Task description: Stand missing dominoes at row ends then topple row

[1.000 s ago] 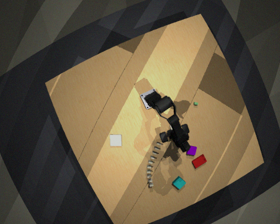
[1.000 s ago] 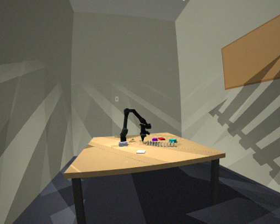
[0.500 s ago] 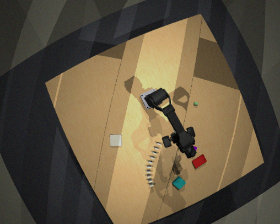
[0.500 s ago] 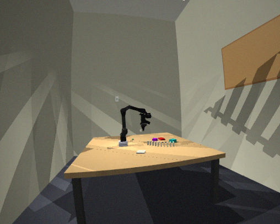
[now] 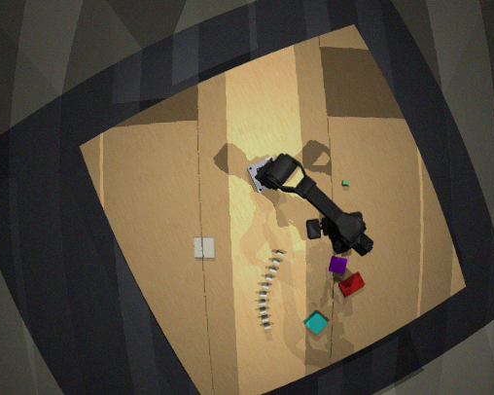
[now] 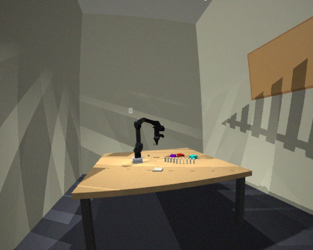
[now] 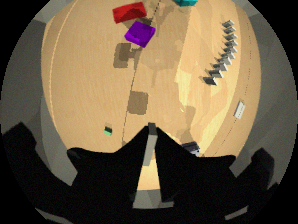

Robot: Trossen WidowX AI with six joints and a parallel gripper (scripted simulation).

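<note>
Right now the purple block is 190 mm ahead of my gripper tip, 150 mm below it and 20 mm to the left of it. Round my gripper tip: cyan block: 390 mm ahead, 140 mm below, 120 mm to the right; then red block: 290 mm ahead, 150 mm below, 60 mm to the left; then small green cube: 150 mm below, 140 mm to the left, 110 mm behind.
</note>
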